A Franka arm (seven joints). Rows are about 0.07 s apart.
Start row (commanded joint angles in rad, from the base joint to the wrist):
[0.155 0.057 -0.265 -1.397 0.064 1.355 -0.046]
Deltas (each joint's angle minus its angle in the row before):
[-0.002 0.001 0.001 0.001 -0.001 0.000 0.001]
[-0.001 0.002 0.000 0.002 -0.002 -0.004 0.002]
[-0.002 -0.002 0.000 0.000 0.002 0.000 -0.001]
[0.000 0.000 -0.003 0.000 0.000 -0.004 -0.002]
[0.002 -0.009 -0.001 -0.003 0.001 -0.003 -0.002]
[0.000 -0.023 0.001 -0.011 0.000 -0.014 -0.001]
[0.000 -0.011 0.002 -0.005 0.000 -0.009 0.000]
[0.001 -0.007 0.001 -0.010 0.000 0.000 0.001]
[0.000 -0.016 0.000 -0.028 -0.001 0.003 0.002]
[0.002 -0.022 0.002 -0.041 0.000 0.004 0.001]
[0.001 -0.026 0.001 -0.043 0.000 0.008 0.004]
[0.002 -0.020 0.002 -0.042 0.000 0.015 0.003]
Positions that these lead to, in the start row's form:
[0.153 0.058 -0.264 -1.396 0.063 1.355 -0.045]
[0.152 0.060 -0.264 -1.394 0.061 1.351 -0.043]
[0.150 0.058 -0.264 -1.394 0.063 1.351 -0.044]
[0.150 0.058 -0.267 -1.394 0.063 1.347 -0.046]
[0.152 0.049 -0.268 -1.397 0.064 1.344 -0.048]
[0.152 0.026 -0.267 -1.408 0.064 1.330 -0.049]
[0.152 0.015 -0.265 -1.413 0.064 1.321 -0.049]
[0.153 0.008 -0.264 -1.423 0.064 1.321 -0.048]
[0.153 -0.008 -0.264 -1.451 0.063 1.324 -0.046]
[0.155 -0.030 -0.262 -1.492 0.063 1.328 -0.045]
[0.156 -0.056 -0.261 -1.535 0.063 1.336 -0.041]
[0.158 -0.076 -0.259 -1.577 0.063 1.351 -0.038]

